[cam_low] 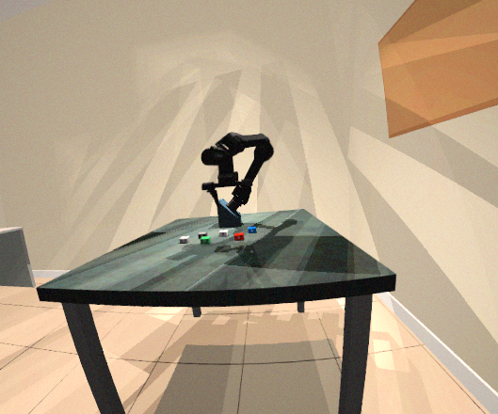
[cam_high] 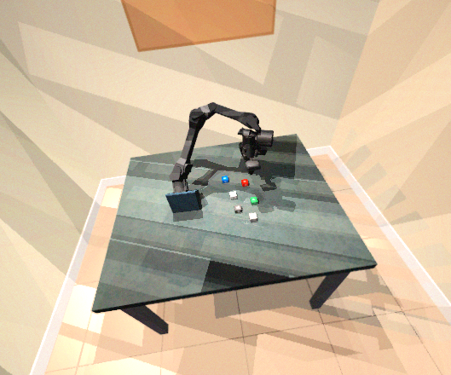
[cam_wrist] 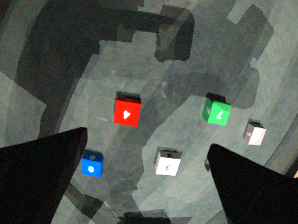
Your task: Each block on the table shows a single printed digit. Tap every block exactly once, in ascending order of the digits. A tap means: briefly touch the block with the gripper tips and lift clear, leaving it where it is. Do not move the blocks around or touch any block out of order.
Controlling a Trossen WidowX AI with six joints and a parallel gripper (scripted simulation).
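The blue block is 130 mm behind my gripper tip, 120 mm below it and 60 mm to the left of it. The rest, counted from my gripper tip: red block: 120 mm below, 20 mm to the left, 20 mm behind; then white block: 120 mm below, 90 mm behind, 60 mm to the right; then green block: 120 mm below, 110 mm to the right, 10 mm ahead.
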